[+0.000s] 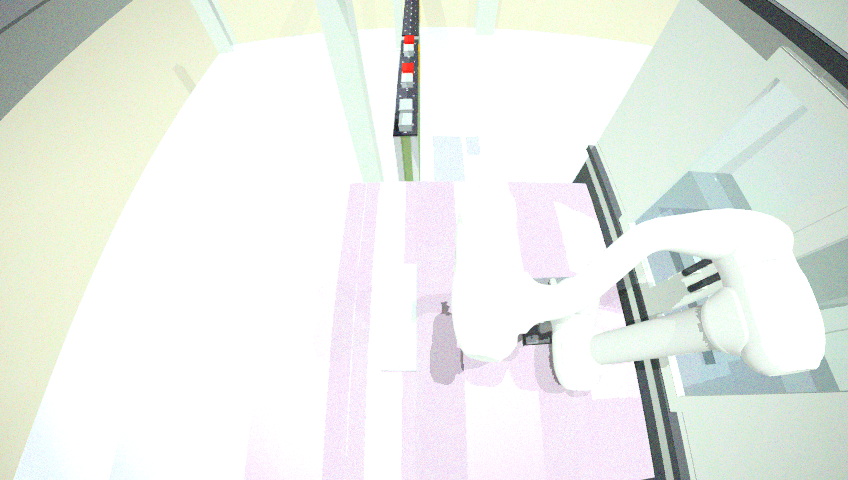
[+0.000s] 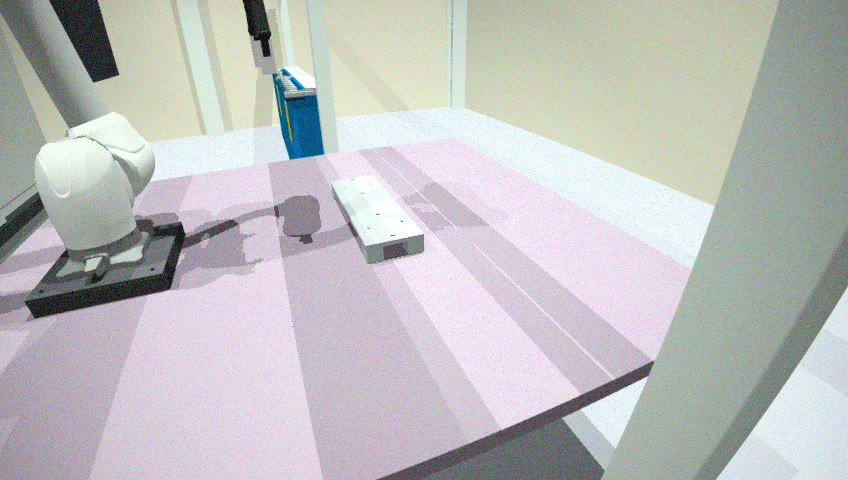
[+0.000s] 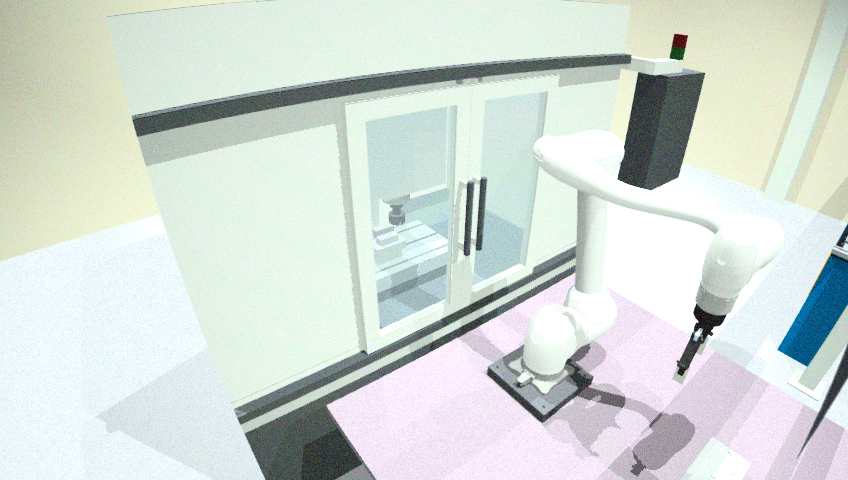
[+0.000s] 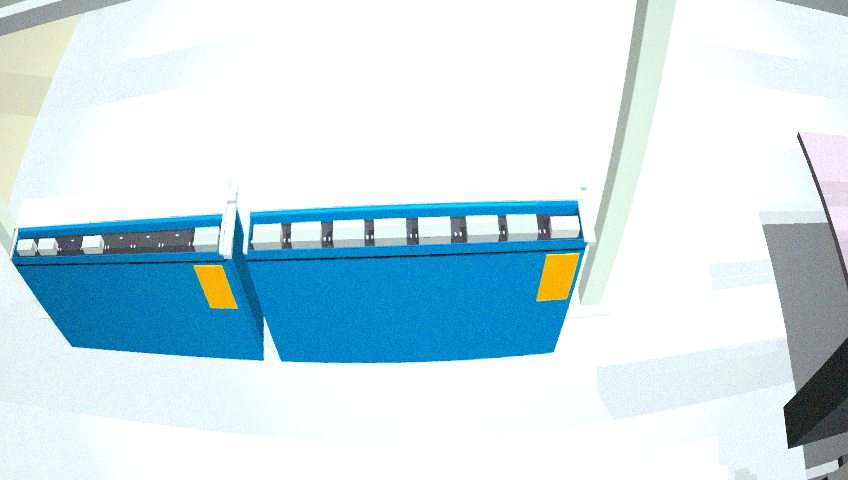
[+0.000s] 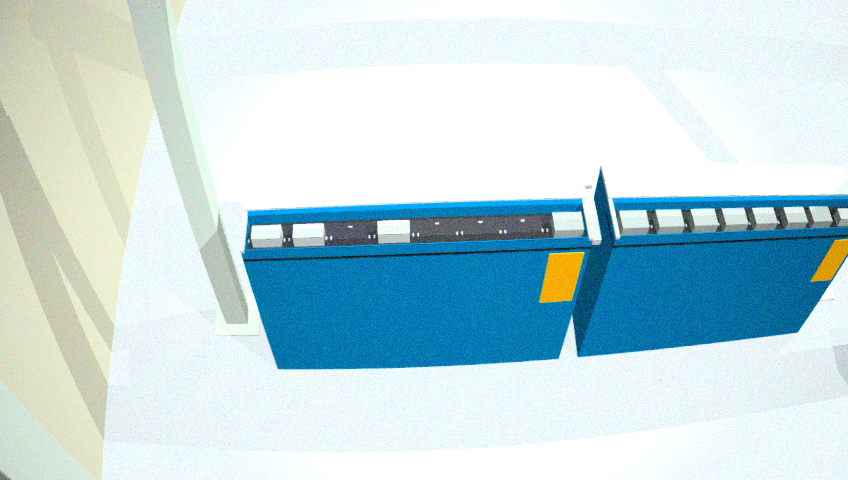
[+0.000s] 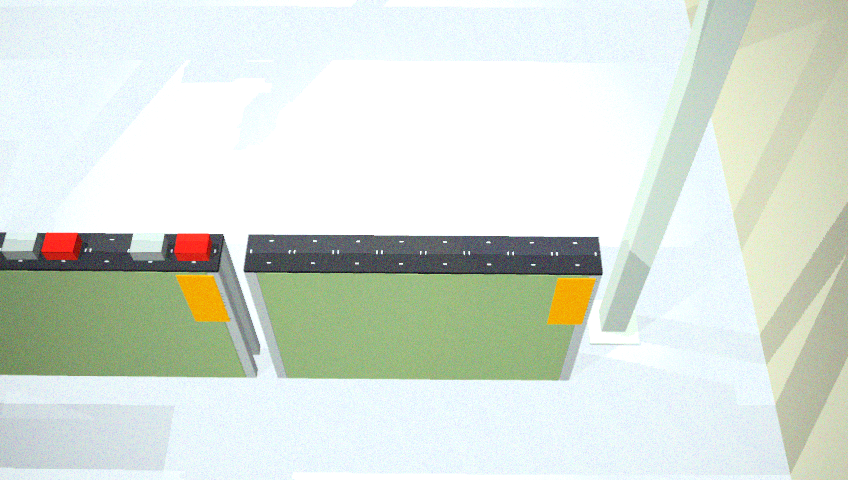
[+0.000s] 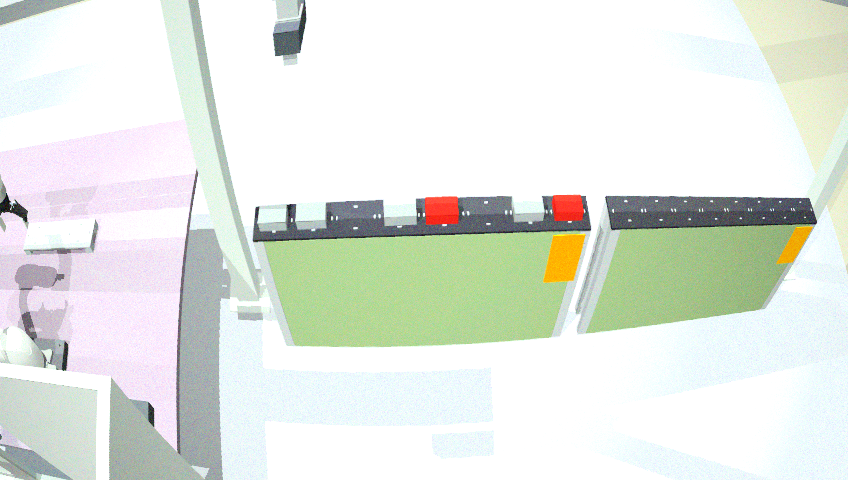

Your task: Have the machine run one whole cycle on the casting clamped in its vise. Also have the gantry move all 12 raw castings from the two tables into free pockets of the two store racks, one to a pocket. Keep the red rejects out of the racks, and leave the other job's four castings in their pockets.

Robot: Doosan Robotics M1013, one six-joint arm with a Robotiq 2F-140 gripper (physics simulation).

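Pixels of known places: gripper, fingertip midpoint: (image 2: 265,70) (image 7: 16,227); arm's base, link origin: (image 2: 110,254) (image 3: 541,369).
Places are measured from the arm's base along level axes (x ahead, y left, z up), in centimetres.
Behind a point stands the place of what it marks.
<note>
My gripper (image 3: 681,371) @[x 44.1, y 0.7, z 36.6 cm] (image 2: 265,53) @[x 44.1, y 0.7, z 36.6 cm] is open, pointing down above the pink work surface, seen side-on. Behind the machine's closed doors a casting (image 3: 386,237) sits in the vise under the spindle (image 3: 396,212). One blue store rack (image 4: 416,309) @[x 67.0, y 263.6, z -34.5 cm] has a light casting in every pocket. The other (image 5: 416,309) @[x 71.3, y 386.1, z -33.7 cm] has castings in its first, second, fourth and last pockets from the left. One green table (image 7: 416,285) @[x 52.6, y -156.8, z -30.7 cm] bears two red rejects (image 7: 441,210) @[x 57.5, y -165.2, z 5.6 cm] (image 7: 567,207) @[x 56.2, y -207.0, z 5.7 cm] and several grey castings, such as one (image 7: 399,212) @[x 57.7, y -152.2, z 5.7 cm]. The other table (image 6: 416,327) @[x 48.5, y -278.5, z -36.4 cm] has bare pockets. A gantry gripper (image 7: 289,58) hangs high; its grip is unclear.
A light grey slotted block (image 2: 380,217) @[x 64.7, y -12.0, z 0.7 cm] (image 7: 59,236) @[x 63.6, y -3.7, z 0.7 cm] lies on the pink surface (image 2: 226,380) @[x 26.3, y -47.2, z -4.3 cm]. The arm's dark base plate (image 2: 163,261) @[x 13.6, y -9.7, z 0.0 cm] (image 3: 544,407) @[x 12.1, y -12.6, z 0.2 cm] stands near the machine. A dark control box (image 3: 660,127) @[x -24.3, y 108.4, z 67.3 cm] hangs beside the doors, under a red and green lamp (image 3: 678,46) @[x -30.8, y 125.7, z 104.2 cm]. Tall posts (image 2: 714,237) @[x 76.1, y -81.1, z 26.6 cm] (image 7: 199,118) @[x 75.9, y -86.1, z 43.6 cm] stand around.
</note>
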